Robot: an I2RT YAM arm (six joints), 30 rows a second.
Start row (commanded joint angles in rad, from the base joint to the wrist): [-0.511, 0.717, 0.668, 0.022, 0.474, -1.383]
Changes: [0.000, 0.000, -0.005, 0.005, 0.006, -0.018]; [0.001, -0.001, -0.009, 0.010, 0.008, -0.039]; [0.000, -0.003, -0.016, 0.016, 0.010, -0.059]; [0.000, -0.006, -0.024, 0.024, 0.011, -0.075]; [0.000, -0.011, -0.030, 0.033, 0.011, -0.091]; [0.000, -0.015, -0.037, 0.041, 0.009, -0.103]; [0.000, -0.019, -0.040, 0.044, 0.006, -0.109]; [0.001, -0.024, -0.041, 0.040, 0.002, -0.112]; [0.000, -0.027, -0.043, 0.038, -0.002, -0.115]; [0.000, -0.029, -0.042, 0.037, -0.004, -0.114]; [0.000, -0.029, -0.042, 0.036, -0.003, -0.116]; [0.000, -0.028, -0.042, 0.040, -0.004, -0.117]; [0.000, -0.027, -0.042, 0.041, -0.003, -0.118]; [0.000, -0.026, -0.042, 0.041, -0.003, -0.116]
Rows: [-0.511, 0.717, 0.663, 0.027, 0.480, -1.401]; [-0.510, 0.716, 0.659, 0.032, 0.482, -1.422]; [-0.511, 0.714, 0.652, 0.038, 0.484, -1.442]; [-0.511, 0.711, 0.644, 0.046, 0.485, -1.458]; [-0.511, 0.706, 0.638, 0.055, 0.485, -1.474]; [-0.511, 0.702, 0.631, 0.063, 0.483, -1.486]; [-0.511, 0.698, 0.628, 0.066, 0.480, -1.492]; [-0.510, 0.693, 0.627, 0.062, 0.476, -1.495]; [-0.511, 0.690, 0.625, 0.060, 0.472, -1.498]; [-0.511, 0.688, 0.626, 0.059, 0.470, -1.497]; [-0.511, 0.688, 0.626, 0.058, 0.471, -1.499]; [-0.511, 0.689, 0.626, 0.062, 0.470, -1.500]; [-0.511, 0.690, 0.626, 0.063, 0.471, -1.501]; [-0.511, 0.691, 0.626, 0.063, 0.471, -1.499]
